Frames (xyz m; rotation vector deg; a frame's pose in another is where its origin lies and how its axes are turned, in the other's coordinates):
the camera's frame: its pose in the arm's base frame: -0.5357 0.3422 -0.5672 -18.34 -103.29 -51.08
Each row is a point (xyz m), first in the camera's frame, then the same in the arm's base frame.
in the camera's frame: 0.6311 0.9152 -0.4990
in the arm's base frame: 0.0910 0.5006 0.4658
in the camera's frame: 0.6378 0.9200 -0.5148
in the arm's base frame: 0.1020 0.4915 0.4765
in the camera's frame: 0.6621 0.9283 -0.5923
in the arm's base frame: 0.1504 0.4382 0.5149
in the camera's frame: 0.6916 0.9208 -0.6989
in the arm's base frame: 0.2075 0.3526 0.5563
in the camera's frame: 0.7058 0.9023 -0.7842
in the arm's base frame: 0.2496 0.2773 0.5758
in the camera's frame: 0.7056 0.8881 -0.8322
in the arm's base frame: 0.2745 0.2339 0.5778
